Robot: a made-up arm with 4 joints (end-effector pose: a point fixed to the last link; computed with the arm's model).
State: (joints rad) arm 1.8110 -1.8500 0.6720 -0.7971
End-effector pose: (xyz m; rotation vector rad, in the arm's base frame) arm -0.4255 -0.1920 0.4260 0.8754 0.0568 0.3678
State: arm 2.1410 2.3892 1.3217 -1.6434
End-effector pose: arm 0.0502 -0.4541 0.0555 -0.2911 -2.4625 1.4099
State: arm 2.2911 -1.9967 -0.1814 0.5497
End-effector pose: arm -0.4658 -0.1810 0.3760 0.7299 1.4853 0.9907
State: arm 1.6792 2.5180 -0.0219 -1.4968
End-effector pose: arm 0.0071 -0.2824 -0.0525 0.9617 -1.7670 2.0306
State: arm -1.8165 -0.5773 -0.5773 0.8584
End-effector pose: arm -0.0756 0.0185 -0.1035 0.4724 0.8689 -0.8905
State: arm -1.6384 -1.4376 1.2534 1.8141
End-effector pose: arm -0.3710 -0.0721 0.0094 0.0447 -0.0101 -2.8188
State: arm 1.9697 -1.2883 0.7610 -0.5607
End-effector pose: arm -0.3257 -0.1069 0.6174 0.7909 0.7433 -0.0442
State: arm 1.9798 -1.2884 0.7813 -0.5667
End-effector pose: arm -0.3256 -0.1043 0.6168 0.7603 0.7403 -0.0523
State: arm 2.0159 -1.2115 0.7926 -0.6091
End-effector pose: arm -0.3016 -0.0862 0.6344 0.7256 0.7525 -0.1195
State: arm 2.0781 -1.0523 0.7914 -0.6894
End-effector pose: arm -0.2474 -0.0518 0.6640 0.6849 0.7764 -0.2511
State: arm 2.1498 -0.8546 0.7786 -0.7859
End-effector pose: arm -0.1730 -0.0131 0.6864 0.6399 0.7972 -0.4161
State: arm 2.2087 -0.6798 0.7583 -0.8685
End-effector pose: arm -0.1030 0.0148 0.6937 0.6029 0.8068 -0.5652
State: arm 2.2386 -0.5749 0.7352 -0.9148
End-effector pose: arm -0.0600 0.0265 0.6934 0.5921 0.8082 -0.6569
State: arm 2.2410 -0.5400 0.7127 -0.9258
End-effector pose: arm -0.0457 0.0273 0.6938 0.6098 0.8075 -0.6888
